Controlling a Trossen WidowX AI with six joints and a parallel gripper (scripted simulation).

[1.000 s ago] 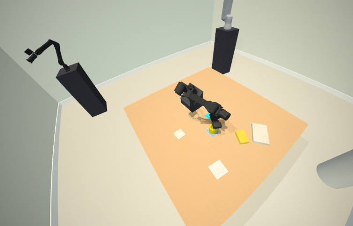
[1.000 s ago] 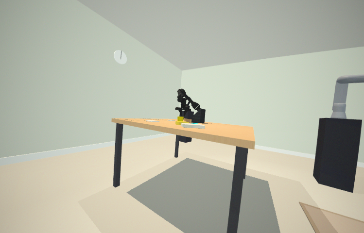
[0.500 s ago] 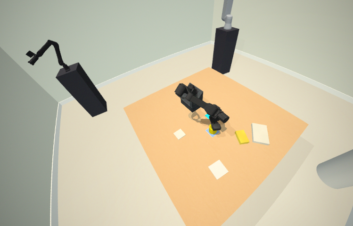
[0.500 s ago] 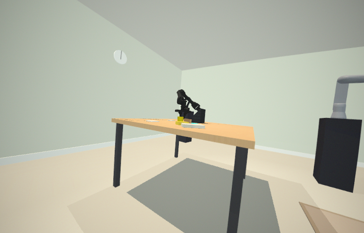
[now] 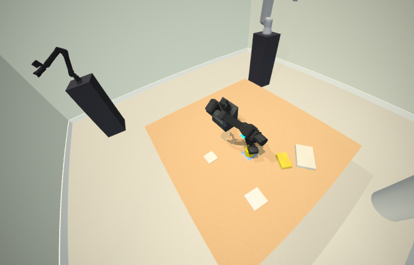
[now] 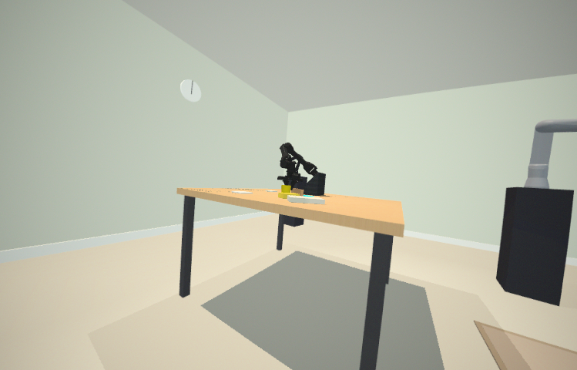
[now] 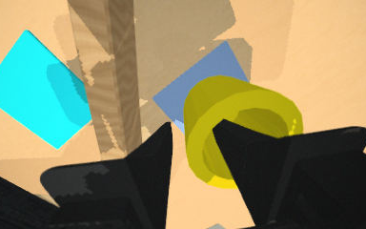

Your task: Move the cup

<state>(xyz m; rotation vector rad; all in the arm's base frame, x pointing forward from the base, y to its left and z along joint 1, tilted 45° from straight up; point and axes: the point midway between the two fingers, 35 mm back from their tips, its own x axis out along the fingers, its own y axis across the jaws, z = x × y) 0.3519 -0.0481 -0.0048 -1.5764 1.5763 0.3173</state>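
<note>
Now: the cyan pad 12 cm behind my gripper tip, 8 cm to the left of it and 4 cm below it. The rest, counted from my gripper tip: white slab: 31 cm to the left, 25 cm ahead, 2 cm below; then wooden bar: 5 cm behind, 4 cm to the left, 2 cm below; then yellow block: 20 cm ahead, 15 cm to the left, 2 cm below.
</note>
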